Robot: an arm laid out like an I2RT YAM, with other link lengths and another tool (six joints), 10 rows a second.
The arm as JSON. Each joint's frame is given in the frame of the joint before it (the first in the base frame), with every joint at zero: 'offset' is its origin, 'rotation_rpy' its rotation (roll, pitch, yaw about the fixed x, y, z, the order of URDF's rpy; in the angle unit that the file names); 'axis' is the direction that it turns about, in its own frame. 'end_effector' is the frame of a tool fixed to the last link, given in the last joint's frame.
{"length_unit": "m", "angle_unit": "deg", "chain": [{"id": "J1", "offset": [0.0, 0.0, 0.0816], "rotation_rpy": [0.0, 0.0, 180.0], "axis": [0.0, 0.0, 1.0]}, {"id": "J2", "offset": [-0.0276, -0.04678, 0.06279], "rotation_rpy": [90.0, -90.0, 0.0], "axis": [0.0, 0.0, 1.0]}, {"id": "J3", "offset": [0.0, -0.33, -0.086], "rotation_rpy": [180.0, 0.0, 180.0], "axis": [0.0, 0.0, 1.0]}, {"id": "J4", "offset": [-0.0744, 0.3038, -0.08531], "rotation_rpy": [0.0, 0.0, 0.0], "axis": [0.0, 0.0, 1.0]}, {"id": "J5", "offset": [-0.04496, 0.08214, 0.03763], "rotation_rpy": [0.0, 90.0, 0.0], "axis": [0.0, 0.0, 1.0]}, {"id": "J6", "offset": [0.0, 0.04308, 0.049], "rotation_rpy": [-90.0, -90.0, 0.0], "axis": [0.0, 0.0, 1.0]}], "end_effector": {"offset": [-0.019, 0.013, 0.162], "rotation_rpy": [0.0, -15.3, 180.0]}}
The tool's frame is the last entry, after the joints.
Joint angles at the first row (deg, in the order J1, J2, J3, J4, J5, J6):
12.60 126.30 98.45 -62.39 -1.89 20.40
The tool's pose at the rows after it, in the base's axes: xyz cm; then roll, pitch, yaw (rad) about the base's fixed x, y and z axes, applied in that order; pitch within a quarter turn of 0, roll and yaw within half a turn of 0:
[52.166, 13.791, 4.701, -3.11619, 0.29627, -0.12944]
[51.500, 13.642, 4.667, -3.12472, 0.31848, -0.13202]
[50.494, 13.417, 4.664, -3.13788, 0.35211, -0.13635]
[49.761, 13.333, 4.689, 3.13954, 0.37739, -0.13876]
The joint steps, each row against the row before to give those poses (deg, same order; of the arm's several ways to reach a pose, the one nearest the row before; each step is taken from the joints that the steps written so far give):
0.00 0.00 0.00 -0.85 0.00 0.00
0.00 0.00 -0.02 -1.34 0.00 0.00
0.00 0.00 0.00 -2.05 0.00 0.00
0.00 0.00 0.00 -1.47 -0.22 0.00

